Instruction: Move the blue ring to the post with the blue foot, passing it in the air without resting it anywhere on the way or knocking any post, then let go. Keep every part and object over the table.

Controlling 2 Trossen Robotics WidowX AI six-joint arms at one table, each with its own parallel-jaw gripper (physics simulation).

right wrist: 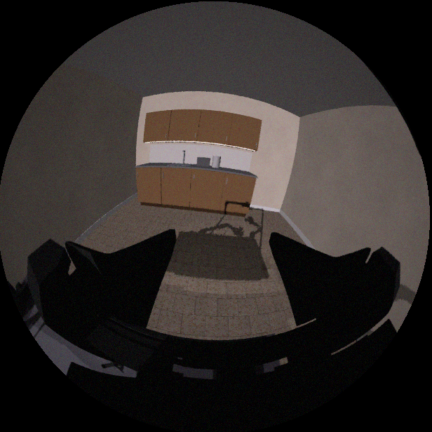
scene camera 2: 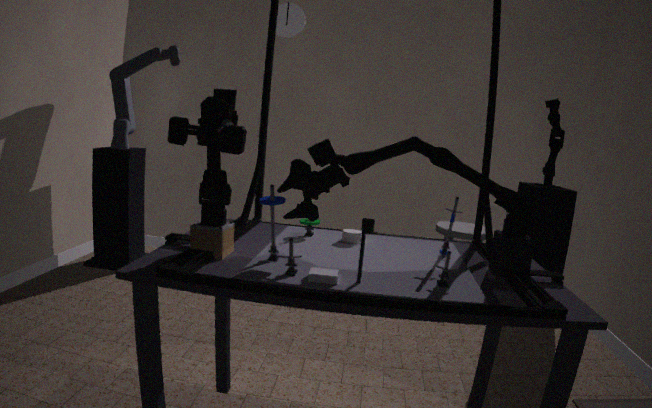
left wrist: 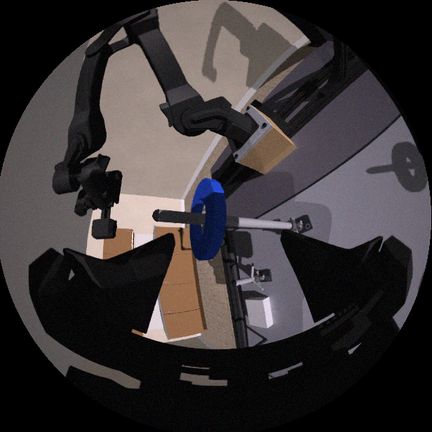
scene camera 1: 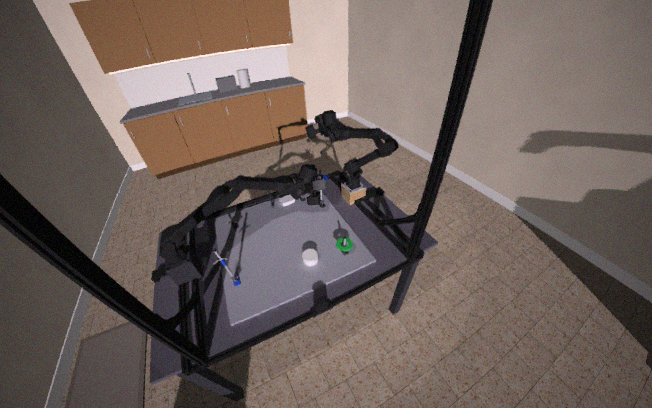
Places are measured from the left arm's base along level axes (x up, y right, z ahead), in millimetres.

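Pixels of known places: left gripper, between the fingertips: (scene camera 2: 281, 205); right gripper, between the fingertips: (scene camera 2: 190, 140) (scene camera 1: 316, 125); left arm's base, origin of its link: (scene camera 2: 514, 235) (scene camera 1: 177, 257); right arm's base, origin of its link: (scene camera 2: 212, 224) (scene camera 1: 353, 185).
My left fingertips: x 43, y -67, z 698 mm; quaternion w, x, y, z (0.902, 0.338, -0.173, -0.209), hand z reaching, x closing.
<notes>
Ahead of a thing's pixels: the offset from my left fingertips to its top centre. "*": to the spot under its first point.
The blue ring {dx +21, dy -14, dz +22 mm} (scene camera 1: 325, 177) (scene camera 2: 280, 201) (left wrist: 215, 227) sits high around a tall pale post {* dx -70, dy -11, dz +18 mm} (scene camera 2: 272, 230) (left wrist: 260, 223). My left gripper (scene camera 1: 322, 191) (scene camera 2: 283, 204) (left wrist: 229, 237) is open and empty, its fingertips close to the ring, with the ring between and ahead of them in the left wrist view. My right gripper (scene camera 1: 310, 131) (scene camera 2: 206, 134) (right wrist: 224, 236) is open and empty, raised away from the ring and facing the kitchen side. The post with the blue foot {* dx -147, dy +227, dz -521 mm} (scene camera 1: 236, 282) (scene camera 2: 443, 252) stands at the left of scene camera 1 and the right of scene camera 2, with a blue band on its shaft.
A green ring {dx -100, dy +324, dz -61 mm} (scene camera 1: 339, 247) (scene camera 2: 310, 222) sits low on another post. A white cylinder {dx -117, dy +285, dz -209 mm} (scene camera 1: 310, 258) (scene camera 2: 351, 236), a white block {dx -132, dy -137, dz -134 mm} (scene camera 1: 287, 201) (scene camera 2: 323, 276) (left wrist: 259, 313) and short posts {* dx -108, dy -122, dz -50 mm} (scene camera 2: 291, 257) {* dx -105, dy -112, dz -445 mm} (scene camera 2: 446, 267) stand on the table. A thin black stand (scene camera 2: 361, 255) rises at the table's near edge in scene camera 2.
</notes>
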